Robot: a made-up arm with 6 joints. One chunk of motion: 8 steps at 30 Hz.
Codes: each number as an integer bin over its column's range. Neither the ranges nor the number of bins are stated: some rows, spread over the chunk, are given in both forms.
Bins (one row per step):
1: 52 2 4 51 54 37
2: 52 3 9 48 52 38
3: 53 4 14 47 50 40
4: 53 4 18 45 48 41
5: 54 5 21 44 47 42
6: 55 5 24 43 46 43
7: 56 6 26 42 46 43
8: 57 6 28 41 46 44
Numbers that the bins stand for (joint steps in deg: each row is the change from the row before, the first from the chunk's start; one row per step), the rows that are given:
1: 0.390 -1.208 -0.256 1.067 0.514 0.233
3: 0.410 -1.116 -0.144 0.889 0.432 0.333
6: 0.448 -1.070 -0.033 0.711 0.349 0.433
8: 0.486 -1.024 0.011 0.622 0.349 0.467
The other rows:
2: 0.390 -1.162 -0.200 0.933 0.473 0.267
4: 0.410 -1.116 -0.100 0.800 0.390 0.367
5: 0.429 -1.070 -0.067 0.756 0.370 0.400
7: 0.467 -1.024 -0.011 0.667 0.349 0.433

